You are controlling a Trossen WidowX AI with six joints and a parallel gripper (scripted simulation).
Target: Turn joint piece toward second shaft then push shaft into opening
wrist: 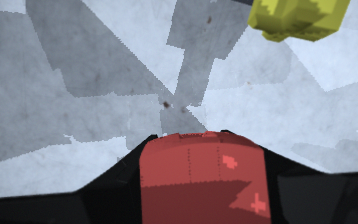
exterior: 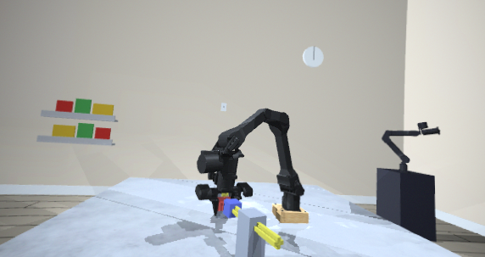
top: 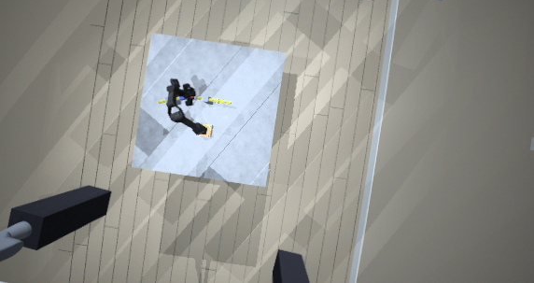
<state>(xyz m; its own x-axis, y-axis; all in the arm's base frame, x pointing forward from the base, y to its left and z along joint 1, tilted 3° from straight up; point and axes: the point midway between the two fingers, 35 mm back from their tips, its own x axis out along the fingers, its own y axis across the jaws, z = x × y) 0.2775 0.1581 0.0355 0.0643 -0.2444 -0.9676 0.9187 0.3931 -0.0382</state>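
My gripper tip is 4 cm below the red joint piece and 1 cm to the right of it.
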